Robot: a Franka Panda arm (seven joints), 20 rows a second.
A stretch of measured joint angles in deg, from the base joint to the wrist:
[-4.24, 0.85, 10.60, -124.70, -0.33, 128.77, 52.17]
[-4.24, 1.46, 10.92, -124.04, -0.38, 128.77, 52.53]
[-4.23, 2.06, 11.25, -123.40, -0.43, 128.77, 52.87]
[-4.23, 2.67, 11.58, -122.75, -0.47, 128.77, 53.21]
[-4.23, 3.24, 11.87, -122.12, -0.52, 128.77, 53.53]
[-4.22, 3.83, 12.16, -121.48, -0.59, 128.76, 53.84]
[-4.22, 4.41, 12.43, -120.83, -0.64, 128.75, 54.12]
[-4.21, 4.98, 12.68, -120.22, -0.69, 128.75, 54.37]
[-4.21, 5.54, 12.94, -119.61, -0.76, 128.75, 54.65]
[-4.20, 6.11, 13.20, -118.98, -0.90, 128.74, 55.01]
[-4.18, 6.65, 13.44, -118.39, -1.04, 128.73, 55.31]
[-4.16, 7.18, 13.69, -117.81, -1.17, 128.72, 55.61]
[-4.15, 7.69, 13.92, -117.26, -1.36, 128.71, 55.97]
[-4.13, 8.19, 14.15, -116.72, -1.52, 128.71, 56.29]
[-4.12, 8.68, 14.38, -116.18, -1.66, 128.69, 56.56]
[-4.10, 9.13, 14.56, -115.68, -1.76, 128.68, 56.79]
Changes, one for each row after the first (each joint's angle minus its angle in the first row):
[0.00, 0.61, 0.32, 0.66, -0.05, 0.00, 0.36]
[0.01, 1.21, 0.65, 1.30, -0.10, 0.00, 0.70]
[0.01, 1.82, 0.98, 1.95, -0.14, 0.00, 1.04]
[0.01, 2.39, 1.27, 2.58, -0.19, 0.00, 1.36]
[0.02, 2.98, 1.56, 3.22, -0.26, -0.01, 1.67]
[0.02, 3.56, 1.83, 3.87, -0.31, -0.02, 1.95]
[0.03, 4.13, 2.08, 4.48, -0.36, -0.02, 2.20]
[0.03, 4.69, 2.34, 5.09, -0.43, -0.02, 2.48]
[0.04, 5.26, 2.60, 5.72, -0.57, -0.03, 2.84]
[0.06, 5.80, 2.84, 6.31, -0.71, -0.04, 3.14]
[0.08, 6.33, 3.09, 6.89, -0.84, -0.05, 3.44]
[0.09, 6.84, 3.32, 7.44, -1.03, -0.06, 3.80]
[0.11, 7.34, 3.55, 7.98, -1.19, -0.06, 4.12]
[0.12, 7.83, 3.78, 8.52, -1.33, -0.08, 4.39]
[0.14, 8.28, 3.96, 9.02, -1.43, -0.09, 4.62]

